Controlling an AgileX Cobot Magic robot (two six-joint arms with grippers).
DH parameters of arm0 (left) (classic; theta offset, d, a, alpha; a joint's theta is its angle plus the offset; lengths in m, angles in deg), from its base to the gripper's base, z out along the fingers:
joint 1: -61.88 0.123 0 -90
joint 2: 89.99 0 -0.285 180
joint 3: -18.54 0 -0.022 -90
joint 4: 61.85 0.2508 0 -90
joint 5: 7.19 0 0.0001 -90
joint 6: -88.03 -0.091 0 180
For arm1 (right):
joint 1: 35.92 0.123 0 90
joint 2: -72 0 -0.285 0
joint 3: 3.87 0 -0.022 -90
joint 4: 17.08 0.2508 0 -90
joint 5: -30.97 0 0.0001 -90
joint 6: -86.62 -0.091 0 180
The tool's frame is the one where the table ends.
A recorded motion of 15 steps. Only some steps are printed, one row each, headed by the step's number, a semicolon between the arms.
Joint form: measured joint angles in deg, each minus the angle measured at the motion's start. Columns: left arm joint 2, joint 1, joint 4, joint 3, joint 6, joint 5; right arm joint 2, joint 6, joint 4, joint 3, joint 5, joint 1.
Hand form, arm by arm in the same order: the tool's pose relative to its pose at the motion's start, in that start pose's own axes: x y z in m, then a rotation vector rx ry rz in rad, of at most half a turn. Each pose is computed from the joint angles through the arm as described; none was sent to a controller.
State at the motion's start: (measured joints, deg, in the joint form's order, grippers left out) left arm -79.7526 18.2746 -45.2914 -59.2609 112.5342 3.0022; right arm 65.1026 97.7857 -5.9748 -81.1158 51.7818 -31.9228
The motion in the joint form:
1: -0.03 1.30 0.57 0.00 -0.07 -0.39; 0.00 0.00 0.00 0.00 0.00 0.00
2: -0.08 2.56 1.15 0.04 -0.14 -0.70; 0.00 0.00 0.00 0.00 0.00 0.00
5: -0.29 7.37 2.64 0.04 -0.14 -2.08; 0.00 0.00 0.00 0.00 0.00 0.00
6: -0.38 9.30 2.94 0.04 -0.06 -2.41; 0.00 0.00 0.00 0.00 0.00 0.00
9: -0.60 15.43 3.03 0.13 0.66 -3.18; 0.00 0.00 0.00 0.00 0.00 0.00
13: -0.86 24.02 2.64 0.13 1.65 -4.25; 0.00 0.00 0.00 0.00 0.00 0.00
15: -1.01 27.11 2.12 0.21 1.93 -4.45; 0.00 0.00 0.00 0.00 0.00 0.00
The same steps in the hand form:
1: -0.0008 0.0012 -0.0001 -0.0210 -0.0104 0.0080; 0.0000 0.0000 0.0000 0.0000 0.0000 0.0000
2: -0.0018 0.0024 -0.0003 -0.0418 -0.0201 0.0164; 0.0000 0.0000 0.0000 0.0000 0.0000 0.0000
5: -0.0047 0.0067 -0.0012 -0.1180 -0.0561 0.0328; 0.0000 0.0000 0.0000 0.0000 0.0000 0.0000
6: -0.0055 0.0085 -0.0016 -0.1494 -0.0666 0.0332; 0.0000 0.0000 0.0000 0.0000 0.0000 0.0000
9: -0.0079 0.0140 -0.0035 -0.2485 -0.0971 0.0125; 0.0000 0.0000 0.0000 0.0000 0.0000 0.0000
13: -0.0104 0.0214 -0.0068 -0.3861 -0.1393 -0.0223; 0.0000 0.0000 0.0000 0.0000 0.0000 0.0000
15: -0.0114 0.0239 -0.0084 -0.4357 -0.1556 -0.0394; 0.0000 0.0000 0.0000 0.0000 0.0000 0.0000

